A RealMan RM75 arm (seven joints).
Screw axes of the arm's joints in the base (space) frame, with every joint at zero. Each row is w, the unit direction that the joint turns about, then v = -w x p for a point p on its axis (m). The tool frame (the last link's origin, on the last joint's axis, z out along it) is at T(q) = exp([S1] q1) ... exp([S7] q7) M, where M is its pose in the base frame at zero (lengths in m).
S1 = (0, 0, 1, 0, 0, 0)
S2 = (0, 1, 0, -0.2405, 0, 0)
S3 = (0, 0, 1, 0, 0, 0)
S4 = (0, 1, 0, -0.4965, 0, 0)
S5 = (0, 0, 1, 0, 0, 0)
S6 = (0, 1, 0, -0.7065, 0, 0)
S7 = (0, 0, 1, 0, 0, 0)
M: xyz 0 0 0.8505 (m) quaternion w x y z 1 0 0 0
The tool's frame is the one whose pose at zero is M.
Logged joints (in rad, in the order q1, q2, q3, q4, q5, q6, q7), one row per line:
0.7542, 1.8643, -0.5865, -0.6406, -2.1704, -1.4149, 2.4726
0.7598, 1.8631, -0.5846, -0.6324, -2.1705, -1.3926, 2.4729
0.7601, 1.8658, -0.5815, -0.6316, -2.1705, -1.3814, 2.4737
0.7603, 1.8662, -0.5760, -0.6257, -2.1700, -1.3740, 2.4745
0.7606, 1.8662, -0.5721, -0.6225, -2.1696, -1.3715, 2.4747
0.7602, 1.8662, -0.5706, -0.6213, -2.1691, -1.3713, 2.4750
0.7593, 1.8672, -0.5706, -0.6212, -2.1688, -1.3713, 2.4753
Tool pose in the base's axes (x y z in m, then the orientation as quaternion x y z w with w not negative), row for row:
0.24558, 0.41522, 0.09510, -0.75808, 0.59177, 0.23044, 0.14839
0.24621, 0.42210, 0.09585, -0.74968, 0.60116, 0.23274, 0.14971
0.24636, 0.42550, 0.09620, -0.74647, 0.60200, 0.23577, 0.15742
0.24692, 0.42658, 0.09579, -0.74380, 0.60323, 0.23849, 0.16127
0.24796, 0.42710, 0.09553, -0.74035, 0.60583, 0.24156, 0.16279
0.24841, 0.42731, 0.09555, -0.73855, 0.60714, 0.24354, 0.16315
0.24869, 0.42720, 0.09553, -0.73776, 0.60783, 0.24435, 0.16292
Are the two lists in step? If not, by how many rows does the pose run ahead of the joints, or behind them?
The pose runs 1 row behind the joints: the pose in row i belongs to the joints in row i - 1.
